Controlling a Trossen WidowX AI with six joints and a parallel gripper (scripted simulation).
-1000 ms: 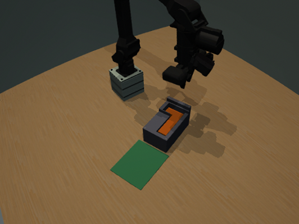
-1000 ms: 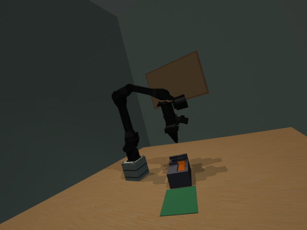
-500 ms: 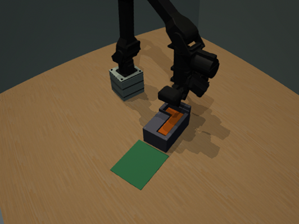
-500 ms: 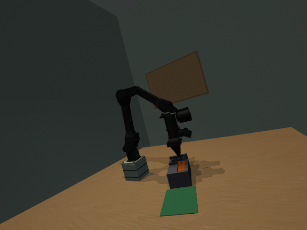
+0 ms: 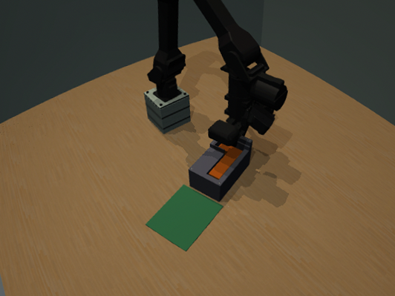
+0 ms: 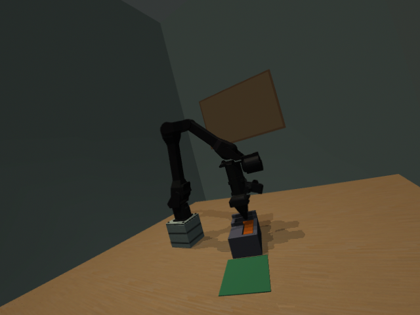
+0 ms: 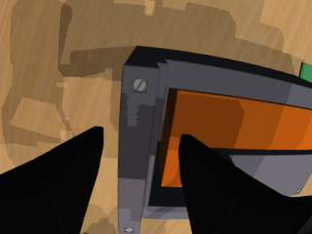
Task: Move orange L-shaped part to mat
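Now: the orange L-shaped part 5 cm to the right of my gripper tip, 2 cm below it and 1 cm ahead of it. The rest, counted from my gripper tip: green mat: 22 cm to the right, 8 cm below, 4 cm ahead.
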